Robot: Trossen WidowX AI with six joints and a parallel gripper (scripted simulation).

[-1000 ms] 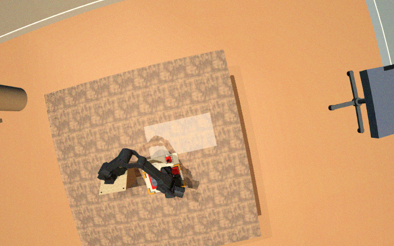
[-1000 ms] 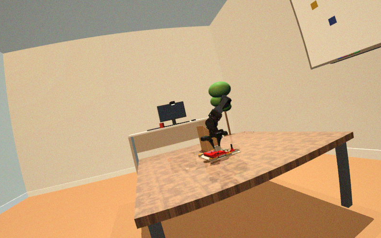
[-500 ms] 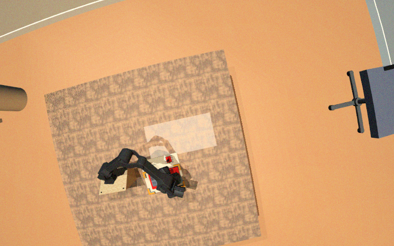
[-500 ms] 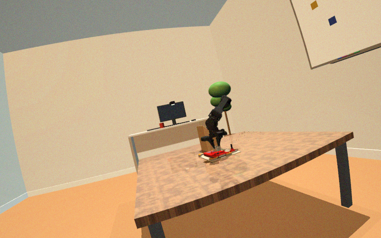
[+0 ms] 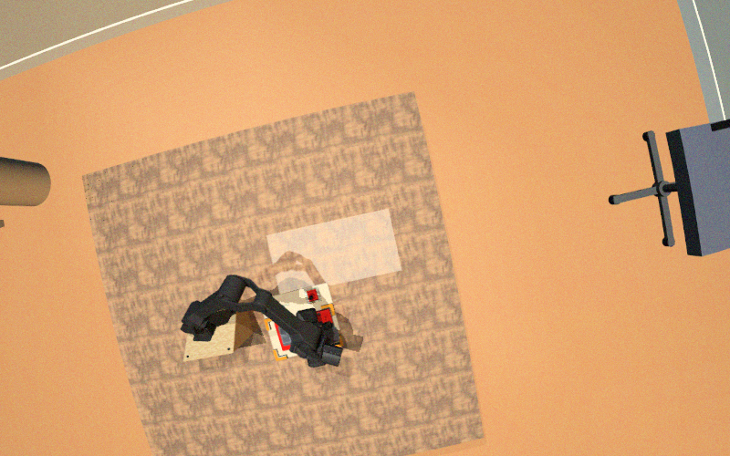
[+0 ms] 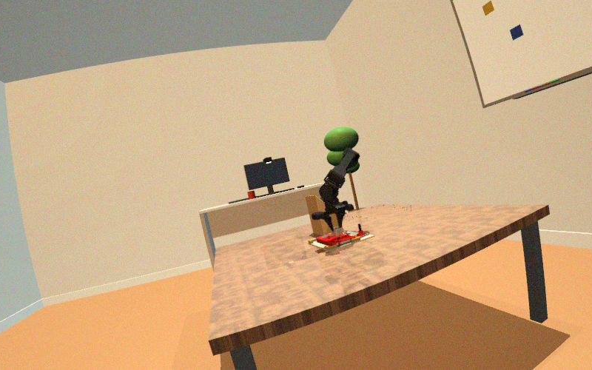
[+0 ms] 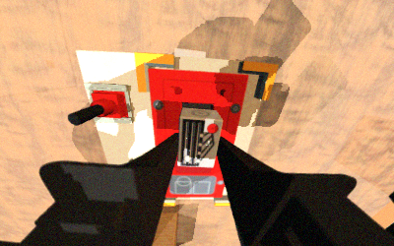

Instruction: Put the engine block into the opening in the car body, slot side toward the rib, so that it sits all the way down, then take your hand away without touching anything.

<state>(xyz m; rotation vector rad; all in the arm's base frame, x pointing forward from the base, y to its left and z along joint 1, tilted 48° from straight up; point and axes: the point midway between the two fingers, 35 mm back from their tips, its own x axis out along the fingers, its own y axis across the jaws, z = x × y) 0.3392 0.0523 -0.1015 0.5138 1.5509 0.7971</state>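
Now: the engine block 1 cm below my gripper tip. The rest, counted from my gripper tip: cream base plate (5 cm below, 5 cm behind, 1 cm to the left).
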